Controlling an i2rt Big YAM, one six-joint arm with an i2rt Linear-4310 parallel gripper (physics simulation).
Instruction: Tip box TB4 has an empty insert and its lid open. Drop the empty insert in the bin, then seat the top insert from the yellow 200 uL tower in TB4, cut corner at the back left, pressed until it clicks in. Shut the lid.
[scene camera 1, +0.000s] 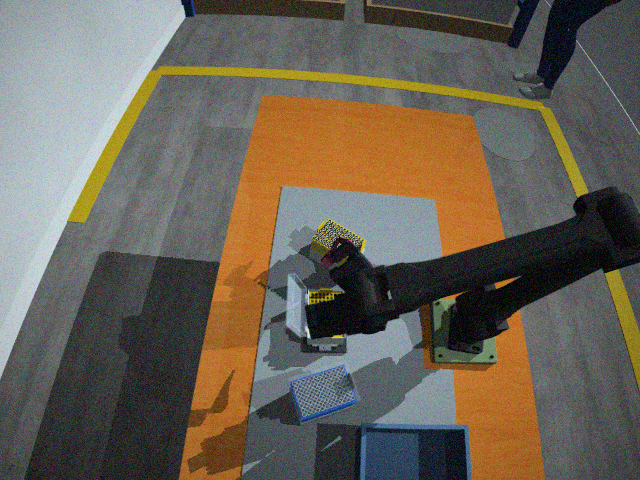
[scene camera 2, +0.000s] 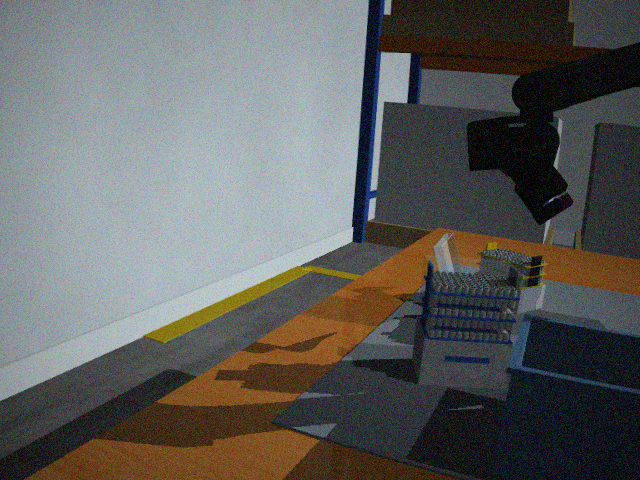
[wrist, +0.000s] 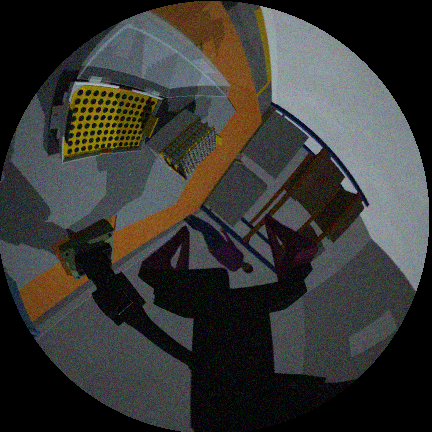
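My gripper (scene camera 1: 339, 252) (scene camera 2: 558, 207) (wrist: 225, 223) is open and empty. It hangs tilted, high above the mat, and overlaps the front edge of the yellow tower in scene camera 1. TB4 (scene camera 1: 324, 348) (wrist: 56, 117) stands on the mat with its clear lid (scene camera 1: 296, 307) (scene camera 2: 443, 254) (wrist: 160, 55) open. The yellow empty insert (scene camera 1: 321, 296) (wrist: 100, 122) sits in it; my arm hides part of both in scene camera 1. The yellow 200 uL tower (scene camera 1: 336, 235) (scene camera 2: 511, 256) (wrist: 196, 152) stands behind TB4, turned at an angle, with a tip-filled insert on top.
The blue tower (scene camera 1: 323, 392) (scene camera 2: 470, 310) stands in front of TB4. The blue bin (scene camera 1: 413, 426) (scene camera 2: 568, 379) is at the front right. The arm's green base plate (scene camera 1: 442, 356) (wrist: 70, 265) is right of TB4. A person (scene camera 1: 558, 46) (wrist: 227, 256) stands beyond the table.
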